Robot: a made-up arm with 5 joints. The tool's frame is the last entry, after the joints.
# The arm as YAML. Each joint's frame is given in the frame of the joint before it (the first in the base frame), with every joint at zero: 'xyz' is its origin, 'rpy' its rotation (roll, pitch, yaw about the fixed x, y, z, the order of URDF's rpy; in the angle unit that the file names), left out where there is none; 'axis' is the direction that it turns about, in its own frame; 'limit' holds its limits. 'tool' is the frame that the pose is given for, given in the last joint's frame.
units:
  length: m
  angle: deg
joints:
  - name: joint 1
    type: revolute
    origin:
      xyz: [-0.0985, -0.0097, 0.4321]
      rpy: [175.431, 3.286, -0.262]
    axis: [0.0, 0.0, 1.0]
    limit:
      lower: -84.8
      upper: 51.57
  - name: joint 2
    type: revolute
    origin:
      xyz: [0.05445, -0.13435, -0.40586]
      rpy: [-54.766, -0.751, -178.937]
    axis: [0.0, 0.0, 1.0]
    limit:
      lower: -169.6
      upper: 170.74
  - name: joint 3
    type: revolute
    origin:
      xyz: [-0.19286, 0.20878, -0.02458]
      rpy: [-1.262, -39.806, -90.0]
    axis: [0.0, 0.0, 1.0]
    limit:
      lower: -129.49
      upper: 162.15
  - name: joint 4
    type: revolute
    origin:
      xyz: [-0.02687, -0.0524, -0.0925]
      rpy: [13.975, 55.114, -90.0]
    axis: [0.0, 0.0, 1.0]
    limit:
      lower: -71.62
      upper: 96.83
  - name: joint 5
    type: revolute
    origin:
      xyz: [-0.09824, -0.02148, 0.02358]
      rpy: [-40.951, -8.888, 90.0]
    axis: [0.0, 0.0, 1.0]
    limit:
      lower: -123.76
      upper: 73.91
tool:
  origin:
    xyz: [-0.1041, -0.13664, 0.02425]
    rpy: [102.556, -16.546, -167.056]
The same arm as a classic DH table. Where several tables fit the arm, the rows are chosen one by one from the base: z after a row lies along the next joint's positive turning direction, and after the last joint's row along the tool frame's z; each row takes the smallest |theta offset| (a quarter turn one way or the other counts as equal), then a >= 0, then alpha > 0; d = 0 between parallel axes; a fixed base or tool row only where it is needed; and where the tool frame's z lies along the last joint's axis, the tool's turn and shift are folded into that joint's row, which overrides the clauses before.
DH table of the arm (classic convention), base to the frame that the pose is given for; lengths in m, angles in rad. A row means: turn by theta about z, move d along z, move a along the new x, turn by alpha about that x. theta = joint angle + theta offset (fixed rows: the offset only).
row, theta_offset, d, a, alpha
base (fixed), -0.6268, 1.0983, -0.0741, 3.0434
joint 1, -0.5967, 0.1677, 0.0507, 0.9559
joint 2, -0.0504, -0.1006, 0.1999, 0.6950
joint 3, 1.3027, 0.1843, -0.0105, 0.9824
joint 4, 0.3430, -0.0194, -0.0039, -0.7285
joint 5, 0.0550, 0.1536, -0.1388, -1.7807
tool (fixed), -2.8461, -0.1035, 0.0000, 0.0000
Joint limits (rad, base to tool): -1.4800..0.9001 -2.9601..2.9800 -2.2600..2.8301 -1.2500..1.6900 -2.1600..1.2900

